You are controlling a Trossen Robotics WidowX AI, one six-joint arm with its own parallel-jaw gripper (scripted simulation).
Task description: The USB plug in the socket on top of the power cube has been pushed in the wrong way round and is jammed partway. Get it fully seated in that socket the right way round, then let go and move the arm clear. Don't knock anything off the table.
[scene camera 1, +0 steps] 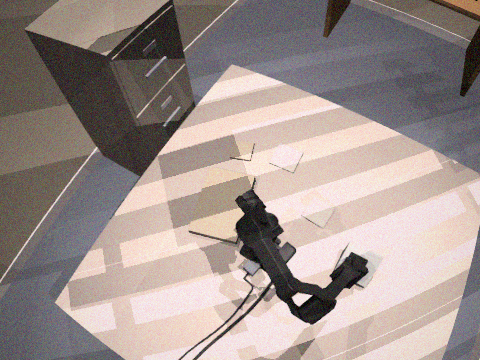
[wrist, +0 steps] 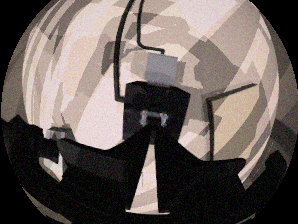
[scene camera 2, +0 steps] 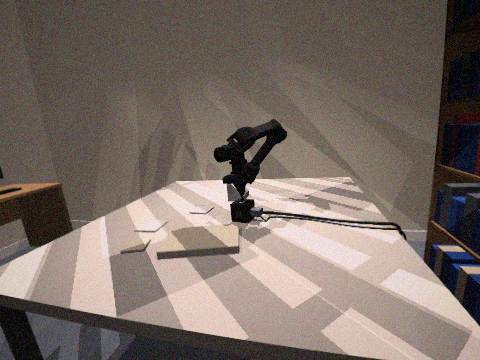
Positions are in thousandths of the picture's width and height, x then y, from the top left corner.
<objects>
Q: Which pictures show the flat tan board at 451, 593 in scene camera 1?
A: Scene camera 1, the wrist view and scene camera 2: all of them.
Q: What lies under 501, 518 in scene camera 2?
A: The gripper.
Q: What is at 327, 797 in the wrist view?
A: The gripper.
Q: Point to a flat tan board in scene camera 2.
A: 443, 668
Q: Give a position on a flat tan board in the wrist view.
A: At 784, 516
</objects>
